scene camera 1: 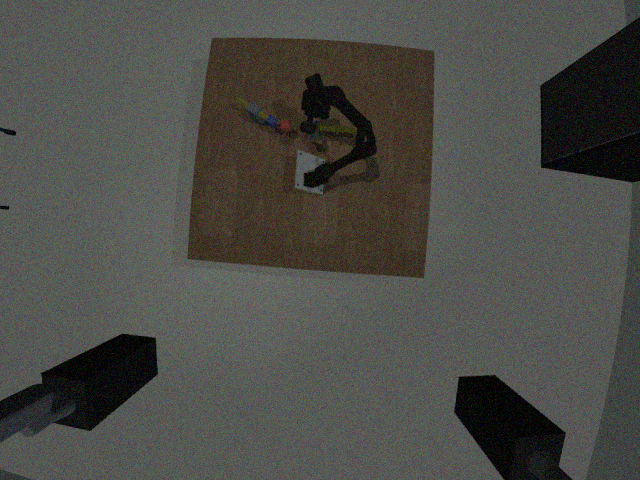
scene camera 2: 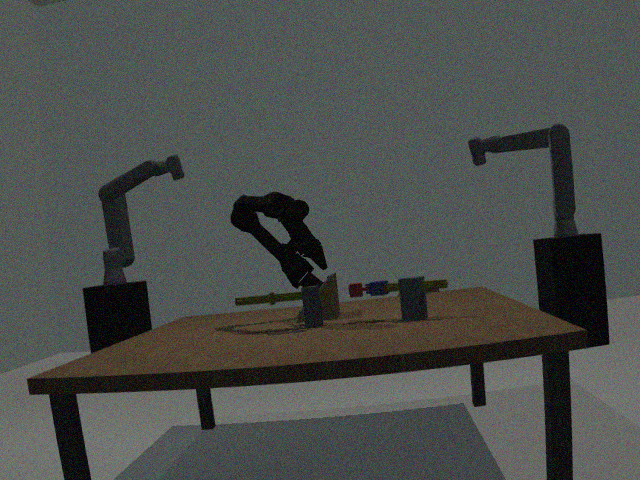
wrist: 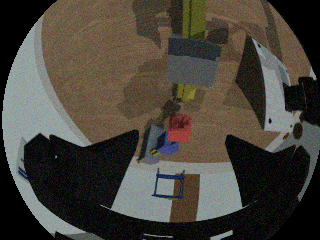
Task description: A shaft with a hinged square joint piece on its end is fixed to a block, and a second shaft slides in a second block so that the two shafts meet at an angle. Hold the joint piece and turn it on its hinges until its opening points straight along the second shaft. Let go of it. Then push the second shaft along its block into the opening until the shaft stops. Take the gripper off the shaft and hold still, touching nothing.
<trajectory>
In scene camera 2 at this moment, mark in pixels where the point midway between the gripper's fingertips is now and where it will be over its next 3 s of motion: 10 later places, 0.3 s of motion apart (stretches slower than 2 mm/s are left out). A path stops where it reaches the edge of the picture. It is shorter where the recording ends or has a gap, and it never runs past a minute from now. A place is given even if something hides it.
My gripper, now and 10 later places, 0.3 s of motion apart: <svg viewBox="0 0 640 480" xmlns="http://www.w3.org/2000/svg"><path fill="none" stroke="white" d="M325 269L322 270L305 272L279 277L254 280L248 281L247 287L247 294L248 300L248 302L249 306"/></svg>
</trajectory>
